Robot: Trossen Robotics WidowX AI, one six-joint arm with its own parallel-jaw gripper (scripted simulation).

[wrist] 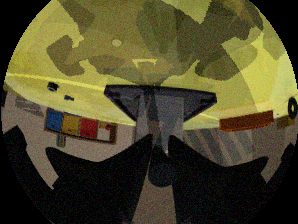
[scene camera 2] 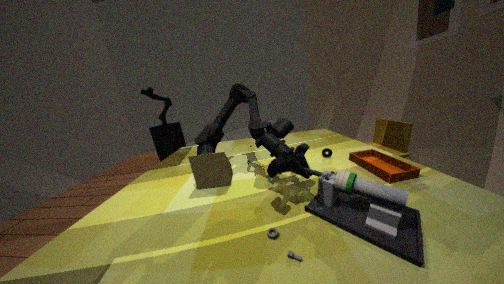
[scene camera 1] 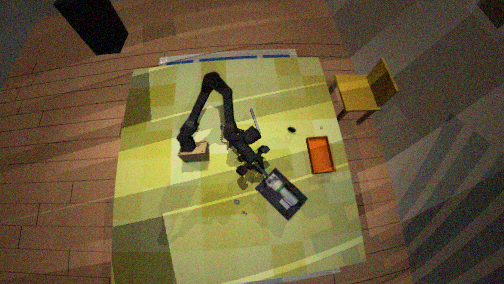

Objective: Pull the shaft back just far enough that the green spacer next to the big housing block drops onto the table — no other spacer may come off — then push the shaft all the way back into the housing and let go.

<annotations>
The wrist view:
my gripper
orange tray
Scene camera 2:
my gripper
orange tray
</annotations>
